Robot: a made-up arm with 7 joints. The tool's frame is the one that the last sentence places.
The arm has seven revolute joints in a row. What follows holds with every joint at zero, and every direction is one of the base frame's. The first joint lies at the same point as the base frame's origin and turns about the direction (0, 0.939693, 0.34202), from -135 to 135 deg. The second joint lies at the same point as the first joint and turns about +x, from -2.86 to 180 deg. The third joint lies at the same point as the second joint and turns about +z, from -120 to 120 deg. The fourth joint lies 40.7 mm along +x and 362.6 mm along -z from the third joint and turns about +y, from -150 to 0.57 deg. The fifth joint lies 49.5 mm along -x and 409 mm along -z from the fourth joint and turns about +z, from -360 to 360 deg. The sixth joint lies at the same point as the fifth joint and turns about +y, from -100 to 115 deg. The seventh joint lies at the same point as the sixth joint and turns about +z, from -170 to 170 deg. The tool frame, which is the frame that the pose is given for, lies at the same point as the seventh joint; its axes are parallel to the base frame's.
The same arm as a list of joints. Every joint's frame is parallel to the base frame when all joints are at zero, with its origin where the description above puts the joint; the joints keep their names.
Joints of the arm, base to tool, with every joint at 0 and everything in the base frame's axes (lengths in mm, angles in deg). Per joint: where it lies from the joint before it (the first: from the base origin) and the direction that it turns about. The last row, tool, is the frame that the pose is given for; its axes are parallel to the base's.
joint 1: axis 0 0.9397 0.342 offset 0 0 0
joint 2: axis +x offset 0 0 0
joint 3: axis +z offset 0 0 0
joint 4: axis +y offset 40.7 0 -362.6
joint 5: axis +z offset -49.5 0 -409
joint 6: axis +y offset 0 0 0
joint 7: axis +z offset 0 0 0
tool: offset 0 0 0
Joint limits (deg, base to tool): -135..135 -2.86..180 -120..120 -150..0.57 -360..360 -100..115 -170..170

